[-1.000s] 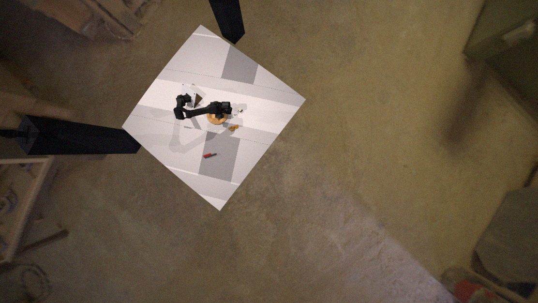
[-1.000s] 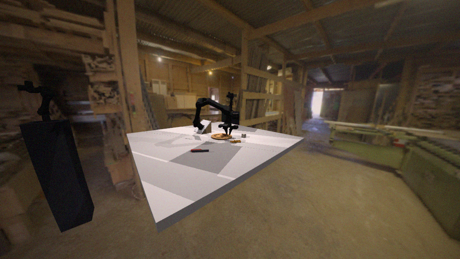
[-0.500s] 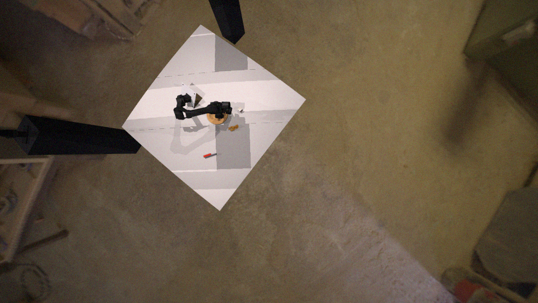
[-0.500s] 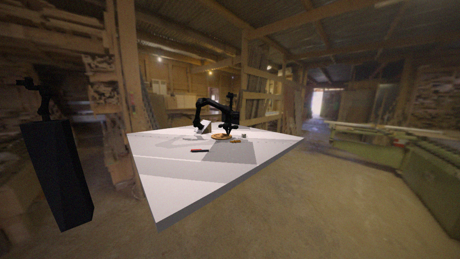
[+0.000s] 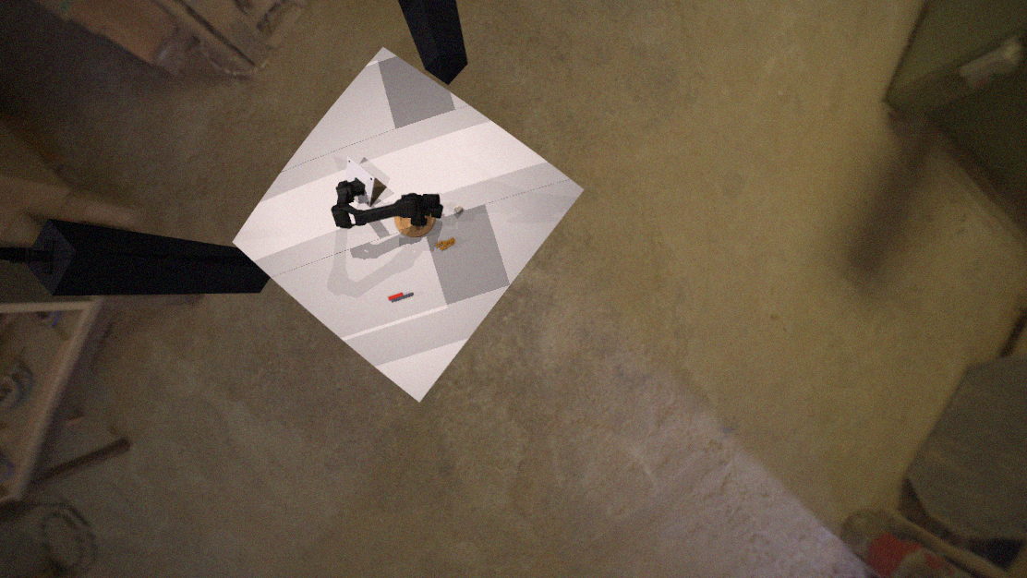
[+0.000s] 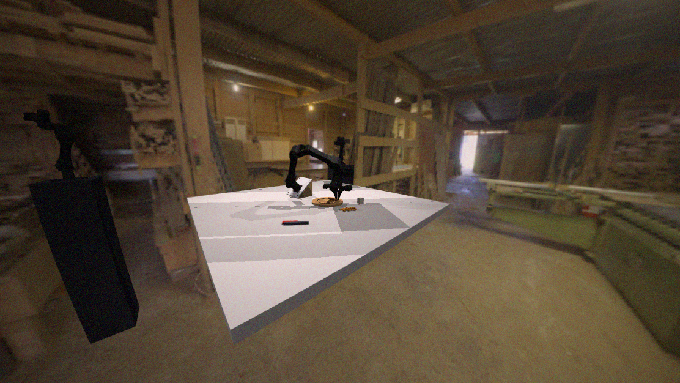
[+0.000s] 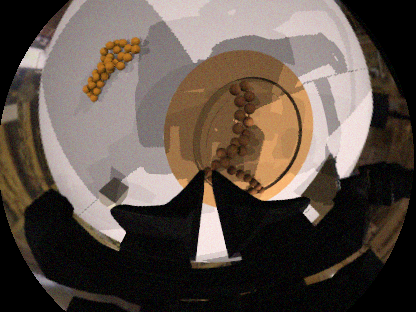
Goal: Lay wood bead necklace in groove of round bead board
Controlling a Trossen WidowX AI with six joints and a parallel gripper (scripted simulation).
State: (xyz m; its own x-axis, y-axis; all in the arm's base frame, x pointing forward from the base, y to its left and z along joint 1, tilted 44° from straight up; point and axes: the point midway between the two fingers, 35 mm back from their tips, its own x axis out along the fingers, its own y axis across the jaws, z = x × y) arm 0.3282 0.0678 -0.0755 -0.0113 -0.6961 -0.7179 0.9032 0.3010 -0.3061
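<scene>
Now: the small grey cube 11 cm ahead of my gripper tip and 10 cm to the left of it. Round my gripper tip: black marker (14 cm ahead, 40 cm to the right, 1 cm below).
</scene>
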